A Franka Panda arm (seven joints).
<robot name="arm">
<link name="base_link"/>
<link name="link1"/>
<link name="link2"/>
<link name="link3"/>
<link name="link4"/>
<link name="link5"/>
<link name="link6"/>
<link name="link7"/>
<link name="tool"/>
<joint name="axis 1" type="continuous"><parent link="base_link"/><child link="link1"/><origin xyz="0.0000 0.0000 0.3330" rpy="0.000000 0.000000 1.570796"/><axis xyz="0 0 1"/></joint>
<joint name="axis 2" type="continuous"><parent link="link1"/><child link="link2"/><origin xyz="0.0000 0.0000 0.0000" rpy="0.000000 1.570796 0.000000"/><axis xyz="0 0 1"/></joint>
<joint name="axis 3" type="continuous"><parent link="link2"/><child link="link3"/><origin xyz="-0.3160 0.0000 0.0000" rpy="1.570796 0.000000 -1.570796"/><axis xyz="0 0 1"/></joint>
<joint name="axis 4" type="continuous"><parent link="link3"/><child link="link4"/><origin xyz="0.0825 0.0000 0.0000" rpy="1.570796 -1.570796 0.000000"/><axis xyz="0 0 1"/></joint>
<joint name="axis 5" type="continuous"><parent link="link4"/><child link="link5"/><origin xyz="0.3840 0.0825 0.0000" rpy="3.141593 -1.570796 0.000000"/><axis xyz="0 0 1"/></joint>
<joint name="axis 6" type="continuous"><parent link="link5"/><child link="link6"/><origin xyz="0.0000 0.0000 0.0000" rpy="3.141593 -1.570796 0.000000"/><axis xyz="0 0 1"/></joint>
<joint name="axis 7" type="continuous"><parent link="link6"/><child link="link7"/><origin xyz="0.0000 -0.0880 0.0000" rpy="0.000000 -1.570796 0.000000"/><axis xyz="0 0 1"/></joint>
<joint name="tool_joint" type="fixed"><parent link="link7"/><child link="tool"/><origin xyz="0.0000 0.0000 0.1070" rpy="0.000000 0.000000 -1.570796"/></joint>
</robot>
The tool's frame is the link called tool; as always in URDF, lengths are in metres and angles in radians. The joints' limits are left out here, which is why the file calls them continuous.
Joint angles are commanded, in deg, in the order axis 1, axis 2, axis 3, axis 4, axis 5, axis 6, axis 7. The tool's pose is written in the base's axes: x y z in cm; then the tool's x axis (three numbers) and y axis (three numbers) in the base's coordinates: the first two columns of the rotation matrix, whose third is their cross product. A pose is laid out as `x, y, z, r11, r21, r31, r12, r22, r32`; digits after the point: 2 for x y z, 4 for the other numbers.
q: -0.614, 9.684, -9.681, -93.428, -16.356, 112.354, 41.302
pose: 61.92, -12.38, 53.69, 0.6721, -0.6735, 0.3078, -0.7310, -0.6697, 0.1309
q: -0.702, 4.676, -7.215, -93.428, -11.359, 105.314, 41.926
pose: 59.31, -9.56, 57.57, 0.6645, -0.7121, 0.2266, -0.7406, -0.6681, 0.0720
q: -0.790, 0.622, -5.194, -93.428, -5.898, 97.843, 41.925
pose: 56.56, -6.87, 60.28, 0.6749, -0.7284, 0.1178, -0.7358, -0.6764, 0.0333
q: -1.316, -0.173, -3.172, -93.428, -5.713, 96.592, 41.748
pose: 56.12, -5.37, 60.86, 0.6951, -0.7106, 0.1091, -0.7172, -0.6960, 0.0356
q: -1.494, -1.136, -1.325, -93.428, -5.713, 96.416, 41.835
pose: 55.75, -3.72, 61.77, 0.7126, -0.6913, 0.1192, -0.6983, -0.7153, 0.0262
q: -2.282, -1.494, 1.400, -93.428, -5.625, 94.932, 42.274
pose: 55.41, -1.81, 61.88, 0.7308, -0.6745, 0.1047, -0.6806, -0.7316, 0.0381
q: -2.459, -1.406, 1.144, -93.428, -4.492, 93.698, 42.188
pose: 55.22, -2.05, 61.58, 0.7270, -0.6826, 0.0744, -0.6861, -0.7265, 0.0389
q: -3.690, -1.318, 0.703, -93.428, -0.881, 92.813, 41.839
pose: 55.05, -3.02, 61.32, 0.7096, -0.7043, 0.0196, -0.7045, -0.7097, 0.0035
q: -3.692, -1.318, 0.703, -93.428, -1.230, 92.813, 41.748
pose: 55.04, -3.09, 61.32, 0.7109, -0.7029, 0.0236, -0.7032, -0.7109, 0.0081
